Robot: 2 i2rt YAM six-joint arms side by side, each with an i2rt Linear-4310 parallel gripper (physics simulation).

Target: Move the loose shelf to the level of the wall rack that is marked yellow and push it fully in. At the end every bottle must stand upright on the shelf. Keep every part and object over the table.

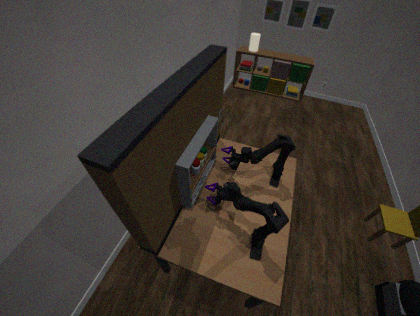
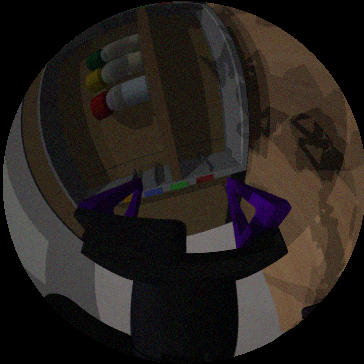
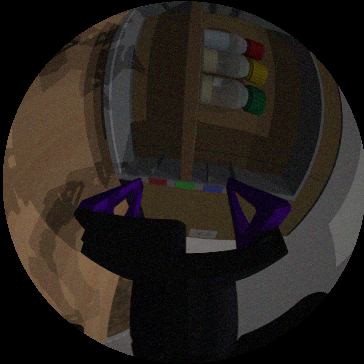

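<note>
The grey wall rack (image 1: 184, 185) (image 2: 234, 105) (image 3: 118, 95) stands against the brown panel. The wooden shelf (image 2: 161, 105) (image 3: 190, 105) spans the rack, its ends in line with the green marks (image 2: 179, 185) (image 3: 185, 185). The yellow mark (image 2: 128, 198) is two marks higher, above the blue one. The red-capped bottle (image 1: 196, 165) (image 2: 120, 97), yellow-capped bottle (image 1: 200, 157) (image 2: 114, 71) and green-capped bottle (image 1: 204, 150) (image 3: 231, 93) stand upright on the shelf. My left gripper (image 1: 208, 193) (image 2: 183, 181) and right gripper (image 1: 223, 155) (image 3: 185, 181) are open and empty, in front of the rack. Shelf depth is unclear.
The wooden table (image 1: 235, 272) lies under both arms. The tall brown panel (image 1: 150, 200) with a dark top rises behind the rack. A wall socket (image 3: 203, 233) shows beside the rack. A cube bookcase (image 1: 275, 52) and a yellow chair (image 1: 397, 220) stand away from the table.
</note>
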